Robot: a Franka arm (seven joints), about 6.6 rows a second.
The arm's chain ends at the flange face. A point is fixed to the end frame.
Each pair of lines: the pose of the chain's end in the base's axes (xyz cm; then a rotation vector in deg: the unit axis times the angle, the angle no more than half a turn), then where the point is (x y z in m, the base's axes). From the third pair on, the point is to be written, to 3 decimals.
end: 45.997 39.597 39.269 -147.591 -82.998 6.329
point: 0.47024 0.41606 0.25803
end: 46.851 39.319 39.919 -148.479 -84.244 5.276
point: 0.48177 0.41153 0.26454
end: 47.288 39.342 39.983 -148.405 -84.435 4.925
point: 0.487 0.412 0.265
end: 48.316 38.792 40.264 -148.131 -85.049 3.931
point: 0.498 0.407 0.268
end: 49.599 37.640 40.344 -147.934 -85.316 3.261
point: 0.512 0.397 0.269
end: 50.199 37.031 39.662 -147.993 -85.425 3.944
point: 0.517 0.390 0.262
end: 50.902 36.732 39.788 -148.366 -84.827 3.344
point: 0.525 0.387 0.264
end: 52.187 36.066 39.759 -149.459 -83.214 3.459
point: 0.538 0.379 0.263
